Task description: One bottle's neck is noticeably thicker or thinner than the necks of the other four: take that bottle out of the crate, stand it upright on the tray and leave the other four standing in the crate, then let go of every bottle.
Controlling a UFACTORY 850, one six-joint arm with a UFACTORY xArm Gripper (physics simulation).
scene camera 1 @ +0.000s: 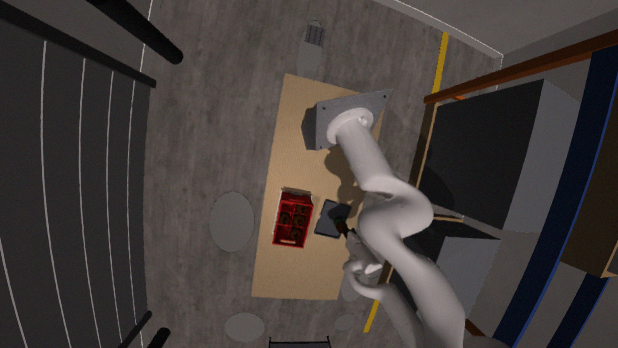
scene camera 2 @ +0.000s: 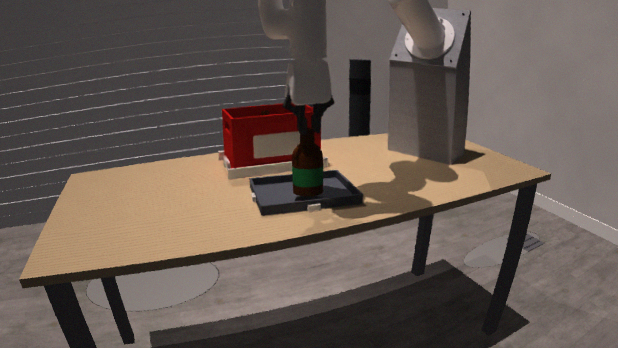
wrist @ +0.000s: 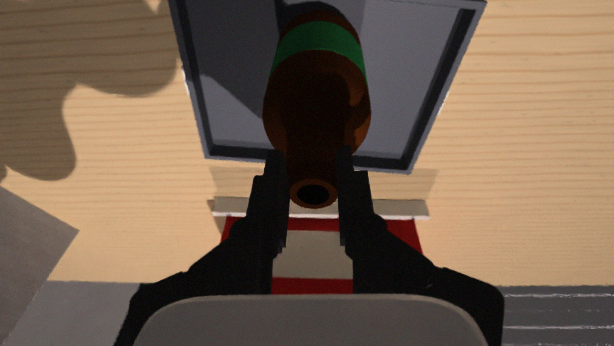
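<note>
A brown bottle with a green label (scene camera 1: 341, 225) (scene camera 2: 308, 160) (wrist: 317, 95) stands about upright on the dark tray (scene camera 1: 327, 211) (scene camera 2: 275, 193) (wrist: 410, 75), its base seemingly on the tray floor, near the side away from the crate. My gripper (scene camera 1: 348, 232) (scene camera 2: 308, 127) (wrist: 311, 167) is shut on this bottle's neck, one finger on each side; the open mouth shows between the fingers in the wrist view. The red crate (scene camera 1: 308, 227) (scene camera 2: 240, 140) (wrist: 400, 233) holds four bottles, seen from above; their neck widths are too small to compare.
The crate stands beside the tray, with pale strips (scene camera 2: 275, 169) (wrist: 407, 208) along its foot. Both are on the wooden table (scene camera 1: 280, 275) (scene camera 2: 150, 210) (wrist: 540, 125). The grey robot pedestal (scene camera 2: 425, 110) stands at the table's far end in scene camera 2.
</note>
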